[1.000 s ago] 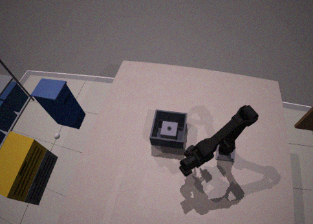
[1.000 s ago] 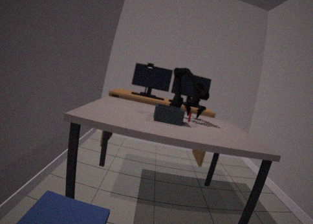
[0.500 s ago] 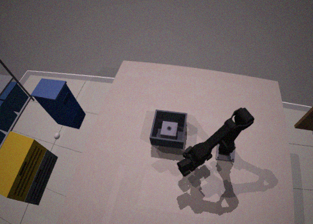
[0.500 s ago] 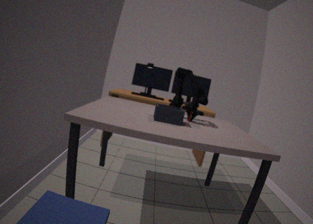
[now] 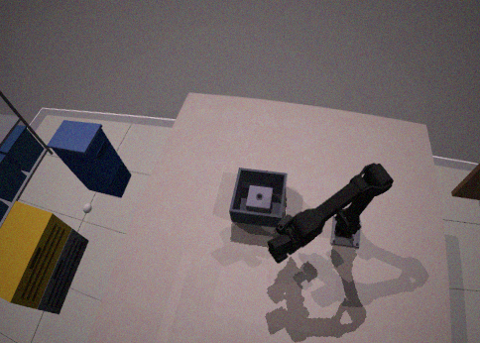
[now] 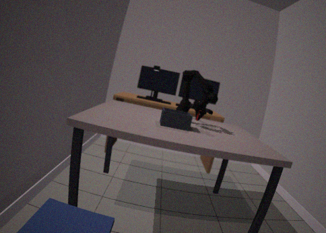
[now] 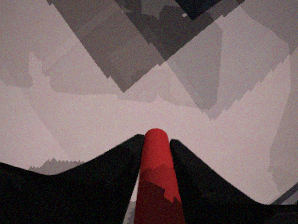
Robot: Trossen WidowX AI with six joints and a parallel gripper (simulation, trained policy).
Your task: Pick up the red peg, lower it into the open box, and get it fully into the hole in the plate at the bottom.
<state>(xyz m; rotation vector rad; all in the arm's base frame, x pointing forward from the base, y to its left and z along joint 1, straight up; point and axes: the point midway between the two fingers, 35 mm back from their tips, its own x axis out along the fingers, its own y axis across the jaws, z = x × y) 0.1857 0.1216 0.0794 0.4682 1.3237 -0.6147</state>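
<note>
My gripper tip is now 16 cm short of the grey plate, 16 cm to the left of it and 1 cm above it. From my gripper tip the other things lie so: red peg 4 cm above; then dark blue-grey box 16 cm ahead, 16 cm to the right, 3 cm below.
</note>
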